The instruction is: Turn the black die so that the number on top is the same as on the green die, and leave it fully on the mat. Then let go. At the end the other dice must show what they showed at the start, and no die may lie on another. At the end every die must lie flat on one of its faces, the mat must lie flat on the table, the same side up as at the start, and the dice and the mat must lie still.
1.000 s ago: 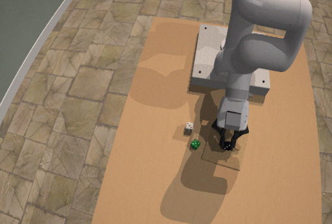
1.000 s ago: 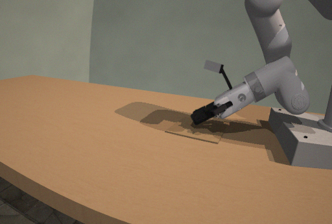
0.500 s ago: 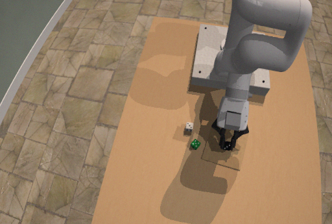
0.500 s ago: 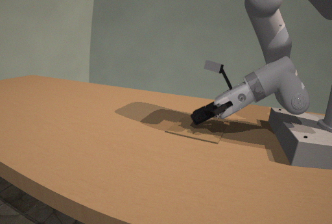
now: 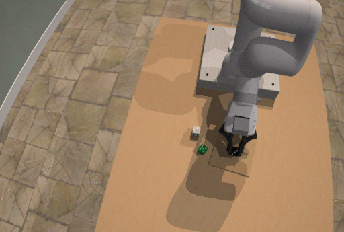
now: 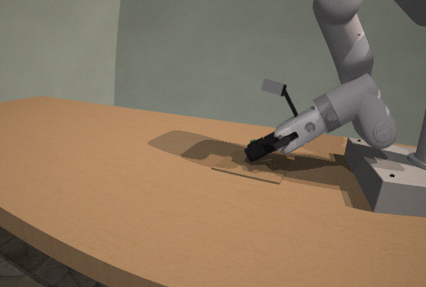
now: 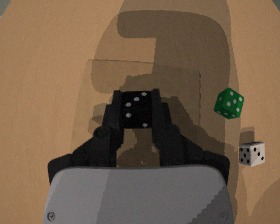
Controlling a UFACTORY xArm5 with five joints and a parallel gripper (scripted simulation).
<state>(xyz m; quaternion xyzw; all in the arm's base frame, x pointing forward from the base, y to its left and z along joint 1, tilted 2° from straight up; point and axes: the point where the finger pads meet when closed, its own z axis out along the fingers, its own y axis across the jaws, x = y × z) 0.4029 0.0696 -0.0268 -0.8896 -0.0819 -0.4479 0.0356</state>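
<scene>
Right now my hand is 10 mm short of the black die and 10 mm above it. Also, from my hand: tan mat: 30 mm below; then green die: 100 mm to the right, 30 mm ahead, 20 mm below; then white die: 140 mm to the right, 20 mm below, 20 mm behind.
</scene>
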